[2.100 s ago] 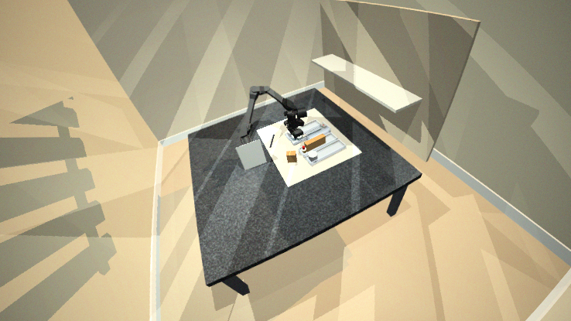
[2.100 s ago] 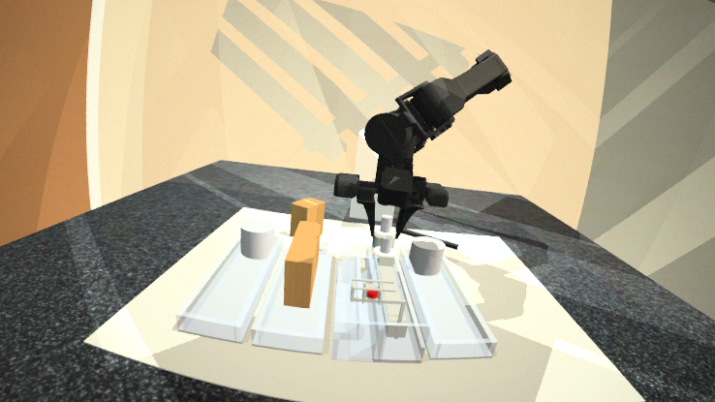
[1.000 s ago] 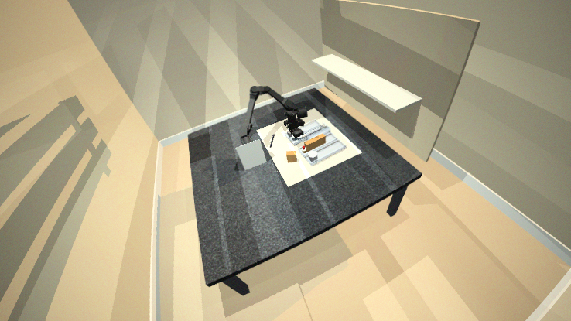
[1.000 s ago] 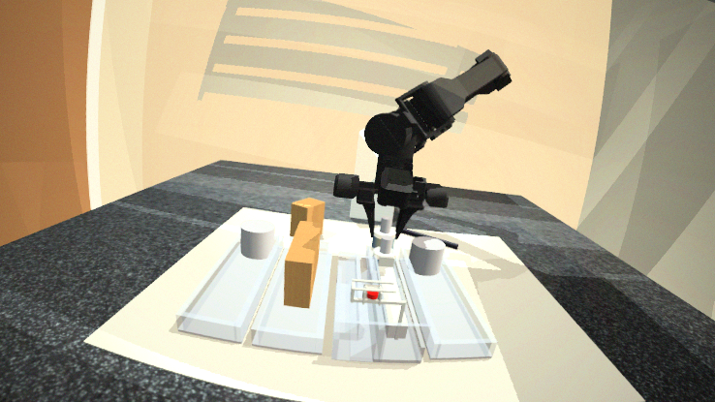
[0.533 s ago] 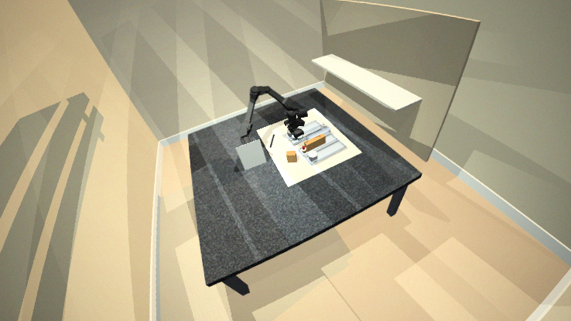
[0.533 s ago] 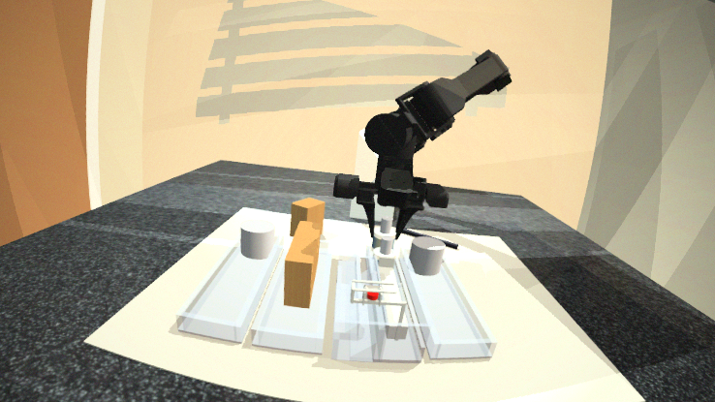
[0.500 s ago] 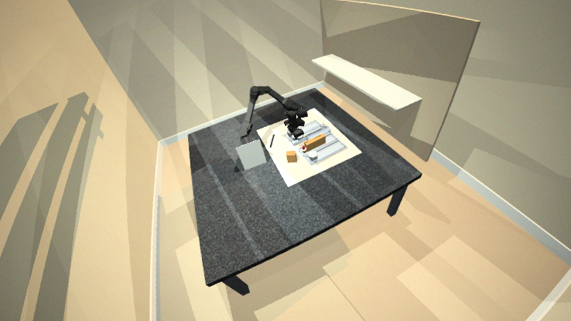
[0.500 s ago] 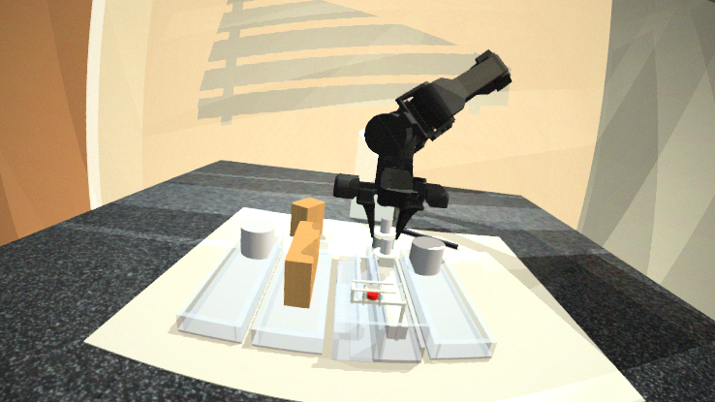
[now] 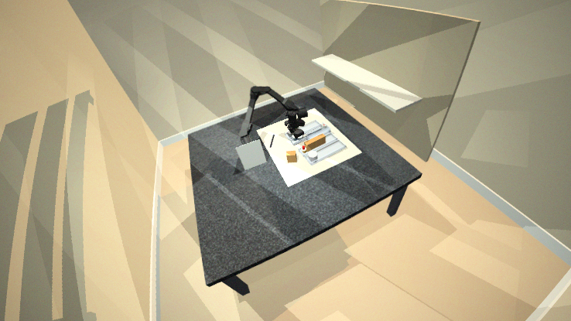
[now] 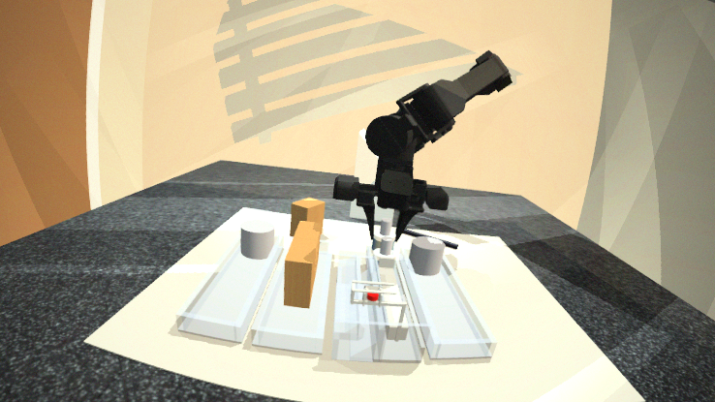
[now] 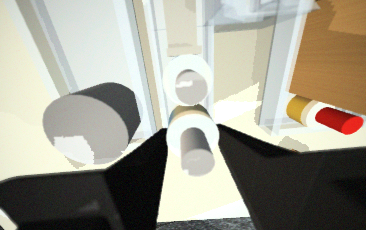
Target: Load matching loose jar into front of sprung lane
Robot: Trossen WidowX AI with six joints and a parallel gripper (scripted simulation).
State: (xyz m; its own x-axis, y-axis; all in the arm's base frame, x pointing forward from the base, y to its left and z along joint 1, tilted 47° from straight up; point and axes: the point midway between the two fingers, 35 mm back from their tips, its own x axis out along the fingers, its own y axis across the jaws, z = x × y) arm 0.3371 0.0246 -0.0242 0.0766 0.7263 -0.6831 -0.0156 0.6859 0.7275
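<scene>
Right now the sprung lane is 14 cm ahead of my gripper tip, 3 cm below it and 2 cm to the right of it. The rest, counted from my gripper tip: black rod: 14 cm behind, 12 cm to the left, 4 cm below; red mark: 22 cm ahead, 3 cm to the right, 2 cm above.
</scene>
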